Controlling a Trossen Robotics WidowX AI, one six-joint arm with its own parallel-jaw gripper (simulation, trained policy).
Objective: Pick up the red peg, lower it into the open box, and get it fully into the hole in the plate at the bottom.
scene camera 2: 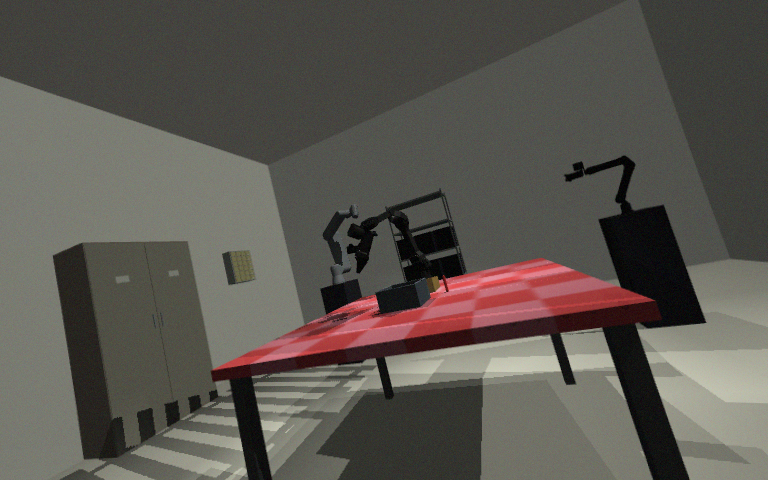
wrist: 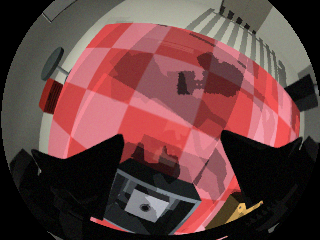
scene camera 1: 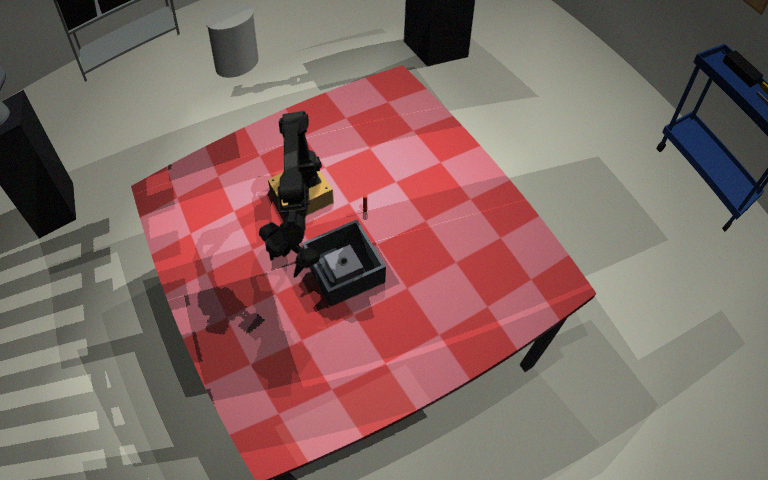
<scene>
I see my gripper, a dark grey box and a grey plate.
My gripper shows as well in the wrist view.
</scene>
